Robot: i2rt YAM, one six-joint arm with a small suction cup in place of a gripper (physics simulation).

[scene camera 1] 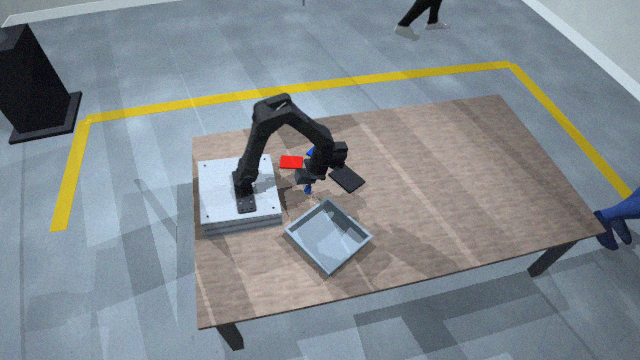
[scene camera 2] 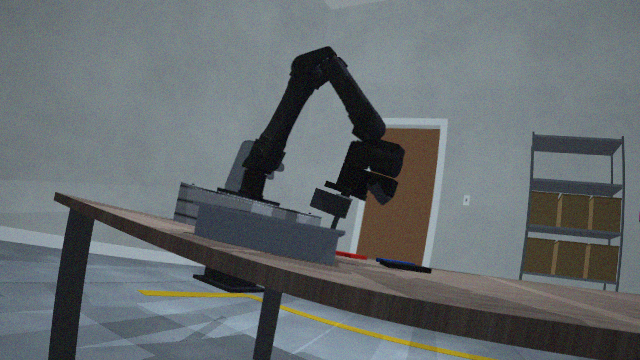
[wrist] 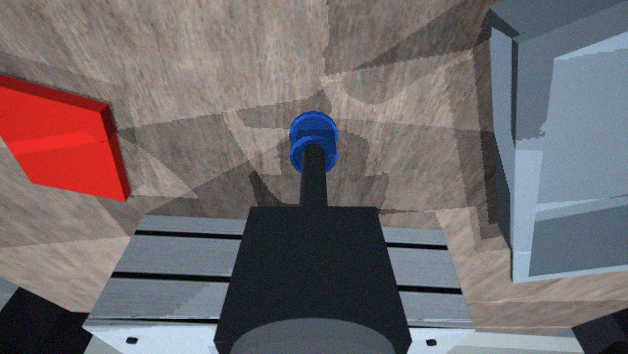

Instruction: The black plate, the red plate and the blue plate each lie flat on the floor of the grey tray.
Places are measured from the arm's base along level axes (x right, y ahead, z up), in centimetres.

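Pixels of known places: hand, tool point: (scene camera 1: 307, 190) (wrist: 313, 133); arm's base, link origin: (scene camera 1: 243, 191) (scene camera 2: 249, 199).
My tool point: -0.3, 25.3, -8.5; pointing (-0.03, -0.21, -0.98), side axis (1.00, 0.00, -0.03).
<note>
For each thing: its top centre in the pictures, then the offset to it from my tool point, as dx, dy, dz. Level surfaces: height alone.
- red plate, top centre: (wrist: 61, 152) (scene camera 2: 346, 252) (scene camera 1: 291, 161) -18.0, -2.8, -0.8
- blue plate, top centre: (scene camera 2: 395, 260) (scene camera 1: 318, 149) -21.8, +10.6, -0.7
- black plate, top centre: (scene camera 2: 404, 263) (scene camera 1: 346, 177) -3.2, +18.3, -0.7
- grey tray, top centre: (scene camera 2: 278, 221) (scene camera 1: 328, 232) +23.2, +2.2, +3.3
- wooden table, surface height: dz -1.7
The red plate (scene camera 1: 291, 162) (scene camera 2: 351, 255) (wrist: 60, 145) lies flat on the table beside the robot's base. The blue plate (scene camera 1: 310, 151) (scene camera 2: 395, 261) lies on the table, mostly hidden behind the arm in scene camera 1. The black plate (scene camera 1: 347, 179) (scene camera 2: 414, 269) lies flat on the table, right of the arm. The grey tray (scene camera 1: 350, 255) (scene camera 2: 265, 232) (wrist: 525, 225) holds no plate. My suction cup (scene camera 1: 307, 189) (wrist: 313, 150) is bare and hangs low over the table, between the red plate and the tray. The tray hides its tip in scene camera 2.
The arm stands on a pale layered base block (scene camera 1: 220, 200) (wrist: 175, 255) at the table's left end. The tray's raised walls stand close to the block's front corner. The wooden table (scene camera 1: 450, 165) extends far to the right.
</note>
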